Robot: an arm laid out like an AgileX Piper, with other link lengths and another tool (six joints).
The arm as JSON. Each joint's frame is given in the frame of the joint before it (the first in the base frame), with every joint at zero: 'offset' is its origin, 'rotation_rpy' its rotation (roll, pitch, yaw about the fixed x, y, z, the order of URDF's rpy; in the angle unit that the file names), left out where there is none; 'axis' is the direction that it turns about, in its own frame. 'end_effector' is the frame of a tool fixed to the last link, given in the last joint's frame.
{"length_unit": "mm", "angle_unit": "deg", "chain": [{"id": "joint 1", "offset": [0.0, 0.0, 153.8], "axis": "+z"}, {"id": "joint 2", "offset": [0.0, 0.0, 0.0], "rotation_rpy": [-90.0, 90.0, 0.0], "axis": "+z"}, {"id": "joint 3", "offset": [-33.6, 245.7, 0.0], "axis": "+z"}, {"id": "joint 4", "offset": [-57.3, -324.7, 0.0], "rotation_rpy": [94.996, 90.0, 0.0], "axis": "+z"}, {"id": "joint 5", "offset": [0.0, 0.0, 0.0], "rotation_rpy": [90.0, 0.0, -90.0], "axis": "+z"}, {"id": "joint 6", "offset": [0.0, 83.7, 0.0], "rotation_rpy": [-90.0, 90.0, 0.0], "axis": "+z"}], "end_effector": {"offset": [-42.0, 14.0, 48.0], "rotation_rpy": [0.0, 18.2, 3.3]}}
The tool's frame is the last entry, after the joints.
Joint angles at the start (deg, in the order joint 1, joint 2, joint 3, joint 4, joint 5, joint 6): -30.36, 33.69, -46.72, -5.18, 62.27, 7.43
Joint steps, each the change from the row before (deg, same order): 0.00, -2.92, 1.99, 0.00, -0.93, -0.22; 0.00, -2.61, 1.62, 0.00, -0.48, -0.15; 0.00, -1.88, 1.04, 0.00, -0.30, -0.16; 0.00, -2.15, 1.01, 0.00, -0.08, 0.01; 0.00, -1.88, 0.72, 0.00, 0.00, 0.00; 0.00, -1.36, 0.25, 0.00, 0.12, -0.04; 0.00, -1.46, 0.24, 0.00, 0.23, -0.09; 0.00, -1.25, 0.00, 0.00, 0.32, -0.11; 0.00, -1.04, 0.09, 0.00, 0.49, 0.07; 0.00, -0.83, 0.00, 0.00, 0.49, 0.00; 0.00, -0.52, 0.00, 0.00, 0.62, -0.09; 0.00, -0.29, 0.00, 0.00, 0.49, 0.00; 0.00, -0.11, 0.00, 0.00, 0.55, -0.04; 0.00, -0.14, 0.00, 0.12, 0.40, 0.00
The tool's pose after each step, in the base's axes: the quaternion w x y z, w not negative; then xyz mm. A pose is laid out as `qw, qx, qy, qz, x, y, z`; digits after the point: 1 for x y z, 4 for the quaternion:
0.0612, -0.3223, 0.8500, -0.4121, 188.9, -73.1, 343.9
0.0682, -0.3195, 0.8459, -0.4216, 183.1, -69.6, 342.4
0.0734, -0.3175, 0.8424, -0.4290, 178.8, -67.1, 341.9
0.0795, -0.3139, 0.8394, -0.4364, 173.6, -64.1, 342.1
0.0852, -0.3105, 0.8365, -0.4435, 168.9, -61.3, 343.1
0.0900, -0.3077, 0.8337, -0.4495, 165.1, -59.1, 345.3
0.0946, -0.3052, 0.8308, -0.4557, 160.8, -56.6, 347.5
0.0988, -0.3029, 0.8279, -0.4615, 156.7, -54.3, 350.5
0.1012, -0.3007, 0.8271, -0.4640, 153.1, -52.2, 351.9
0.1028, -0.2993, 0.8263, -0.4659, 150.0, -50.5, 353.3
0.1020, -0.2998, 0.8264, -0.4656, 147.6, -49.1, 353.5
0.1010, -0.3000, 0.8272, -0.4643, 146.1, -48.3, 353.4
0.0987, -0.3012, 0.8284, -0.4618, 145.1, -47.8, 352.7
0.0983, -0.3019, 0.8294, -0.4596, 144.3, -47.0, 352.4

